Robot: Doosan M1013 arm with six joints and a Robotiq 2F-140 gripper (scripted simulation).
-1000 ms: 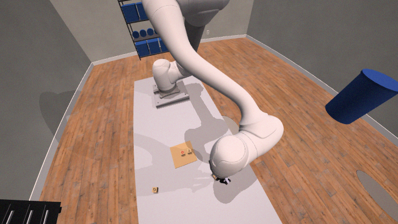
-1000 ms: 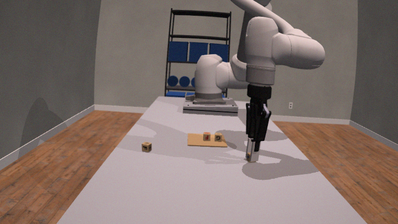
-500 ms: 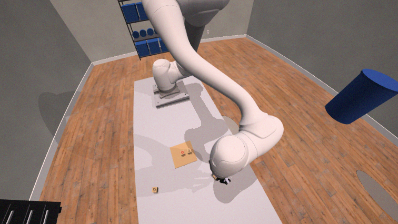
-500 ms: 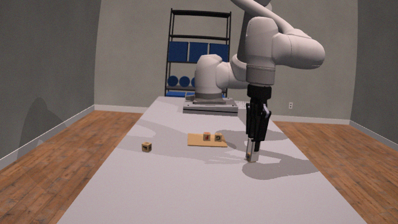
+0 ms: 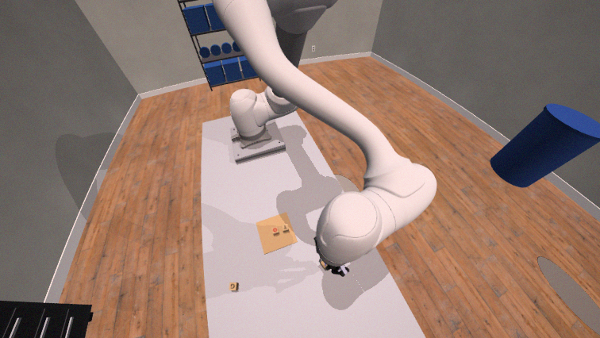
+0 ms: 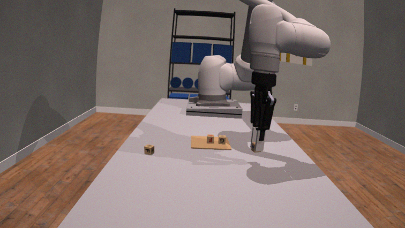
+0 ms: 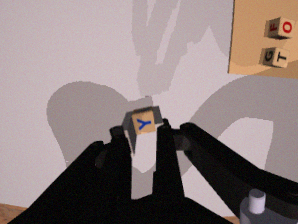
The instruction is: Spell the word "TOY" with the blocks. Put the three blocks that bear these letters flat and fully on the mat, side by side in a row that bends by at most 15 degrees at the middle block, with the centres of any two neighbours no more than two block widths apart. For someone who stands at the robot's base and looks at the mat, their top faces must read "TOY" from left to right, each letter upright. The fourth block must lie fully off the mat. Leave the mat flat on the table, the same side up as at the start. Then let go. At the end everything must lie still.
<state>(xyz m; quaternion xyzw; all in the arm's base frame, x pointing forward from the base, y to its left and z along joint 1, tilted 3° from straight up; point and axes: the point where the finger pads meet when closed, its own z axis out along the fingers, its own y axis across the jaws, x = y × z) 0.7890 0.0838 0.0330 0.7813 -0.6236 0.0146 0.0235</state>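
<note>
Now: the tan mat 19 cm behind my hand, 13 cm to the right of it and 8 cm below it. From my hand the other things lie so: T block 19 cm behind, 9 cm to the right, 6 cm below.
</note>
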